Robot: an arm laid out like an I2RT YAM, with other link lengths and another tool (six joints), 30 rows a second.
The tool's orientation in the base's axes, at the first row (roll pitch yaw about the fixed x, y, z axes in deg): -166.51 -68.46 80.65
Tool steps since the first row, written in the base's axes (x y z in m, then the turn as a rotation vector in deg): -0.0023 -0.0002 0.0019 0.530 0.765 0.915; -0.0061 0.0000 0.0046 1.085 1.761 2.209; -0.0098 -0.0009 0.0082 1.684 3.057 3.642; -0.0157 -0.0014 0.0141 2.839 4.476 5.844; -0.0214 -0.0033 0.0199 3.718 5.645 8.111; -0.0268 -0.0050 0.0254 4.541 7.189 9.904; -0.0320 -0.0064 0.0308 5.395 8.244 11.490; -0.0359 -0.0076 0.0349 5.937 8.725 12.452
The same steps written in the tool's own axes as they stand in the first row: 0.0016 -0.0025 -0.0007 1.160 0.492 0.341; 0.0039 -0.0065 -0.0011 2.757 0.989 0.759; 0.0067 -0.0105 -0.0029 4.596 1.535 1.404; 0.0117 -0.0169 -0.0050 7.227 2.575 1.842; 0.0160 -0.0232 -0.0084 9.811 3.321 2.047; 0.0202 -0.0291 -0.0115 12.088 4.072 2.775; 0.0244 -0.0348 -0.0143 13.996 4.845 3.119; 0.0276 -0.0391 -0.0165 15.097 5.329 3.178
